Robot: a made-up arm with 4 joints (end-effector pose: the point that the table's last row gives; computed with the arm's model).
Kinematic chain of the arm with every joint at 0, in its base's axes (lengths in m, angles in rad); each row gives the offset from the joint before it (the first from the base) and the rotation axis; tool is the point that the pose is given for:
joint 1: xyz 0 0 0.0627 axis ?
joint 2: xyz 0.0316 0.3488 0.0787 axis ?
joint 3: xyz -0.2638 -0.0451 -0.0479 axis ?
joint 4: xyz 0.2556 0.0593 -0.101 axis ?
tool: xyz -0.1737 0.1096 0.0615
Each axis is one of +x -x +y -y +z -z.
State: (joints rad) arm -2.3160 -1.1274 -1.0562 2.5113
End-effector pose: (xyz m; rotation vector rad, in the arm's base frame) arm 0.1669 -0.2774 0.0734 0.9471 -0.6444 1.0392
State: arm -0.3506 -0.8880 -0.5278 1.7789
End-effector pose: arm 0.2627 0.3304 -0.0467 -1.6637 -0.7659 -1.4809
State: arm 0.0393 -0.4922 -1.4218 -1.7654
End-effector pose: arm -0.2117 0.2734 0.0535 1.1768 -1.3197 1.6513
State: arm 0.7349 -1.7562 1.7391 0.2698
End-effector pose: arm -0.1691 0.5009 -0.1786 -0.2512 -0.1153 0.7280
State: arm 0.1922 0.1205 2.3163 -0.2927
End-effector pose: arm -0.3856 0.3836 0.0805 -0.1009 2.4030 -0.2676
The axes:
joint 1: +z
joint 2: +y
joint 3: +y
joint 4: -x

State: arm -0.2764 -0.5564 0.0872 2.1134
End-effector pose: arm 0.1061 0.3431 -0.2037 -2.1169 0.0085 -0.6598
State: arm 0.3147 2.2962 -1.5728 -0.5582
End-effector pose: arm 0.0955 0.4763 0.3233 0.4159 0.7779 0.0922
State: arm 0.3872 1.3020 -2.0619 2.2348
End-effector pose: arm -0.0096 0.3675 0.2762 -1.9368 -0.7866 -0.6118
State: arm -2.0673 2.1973 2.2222 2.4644
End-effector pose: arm 0.1197 -0.4426 0.5244 1.2240 -0.8213 1.3204
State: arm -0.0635 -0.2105 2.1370 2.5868
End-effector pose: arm -0.4226 0.3297 0.0361 -1.5294 0.6838 2.2147
